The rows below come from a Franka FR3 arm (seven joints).
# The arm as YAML. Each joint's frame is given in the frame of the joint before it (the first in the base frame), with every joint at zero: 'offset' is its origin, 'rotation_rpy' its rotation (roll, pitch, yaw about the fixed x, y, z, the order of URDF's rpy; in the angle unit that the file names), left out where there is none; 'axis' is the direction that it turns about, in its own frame. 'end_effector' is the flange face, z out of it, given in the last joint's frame.
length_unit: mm
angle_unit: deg
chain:
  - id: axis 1
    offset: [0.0, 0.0, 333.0]
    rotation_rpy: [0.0, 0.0, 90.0]
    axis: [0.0, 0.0, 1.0]
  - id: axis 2
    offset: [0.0, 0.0, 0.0]
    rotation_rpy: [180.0, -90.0, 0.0]
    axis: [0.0, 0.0, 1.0]
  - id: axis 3
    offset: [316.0, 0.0, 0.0]
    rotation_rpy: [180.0, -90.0, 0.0]
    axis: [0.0, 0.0, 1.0]
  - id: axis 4
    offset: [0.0, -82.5, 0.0]
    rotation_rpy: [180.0, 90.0, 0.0]
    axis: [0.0, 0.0, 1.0]
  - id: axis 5
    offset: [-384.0, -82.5, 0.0]
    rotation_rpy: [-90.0, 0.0, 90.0]
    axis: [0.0, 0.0, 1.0]
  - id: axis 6
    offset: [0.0, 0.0, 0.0]
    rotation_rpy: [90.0, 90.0, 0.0]
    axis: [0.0, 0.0, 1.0]
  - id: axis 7
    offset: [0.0, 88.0, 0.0]
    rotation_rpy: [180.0, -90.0, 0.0]
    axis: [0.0, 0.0, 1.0]
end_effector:
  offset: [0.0, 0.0, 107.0]
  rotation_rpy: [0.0, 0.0, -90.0]
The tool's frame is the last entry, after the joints.
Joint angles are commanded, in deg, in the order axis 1, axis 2, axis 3, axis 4, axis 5, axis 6, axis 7. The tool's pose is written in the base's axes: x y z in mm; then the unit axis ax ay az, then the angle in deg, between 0 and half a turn. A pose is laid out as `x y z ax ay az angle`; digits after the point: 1 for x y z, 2 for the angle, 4 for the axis.
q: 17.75, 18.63, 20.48, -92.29, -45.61, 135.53, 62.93
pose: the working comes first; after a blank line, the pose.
Where each joint sits with the arm in this pose, in the base's axes (m; each line is computed from the numbers above, not from the rounded line before):
axis 1: 0.0000 0.0000 0.3330
axis 2: 0.0000 0.0000 0.3330
axis 3: 0.0961 0.0308 0.6324
axis 4: 0.1571 0.0806 0.6078
axis 5: 0.4634 0.3208 0.5555
axis 6: 0.4634 0.3208 0.5555
axis 7: 0.4958 0.3986 0.5808
the tool: 0.5660 0.3956 0.5001

566.0 395.6 500.1 0.9366 -0.0111 0.3502 178.78
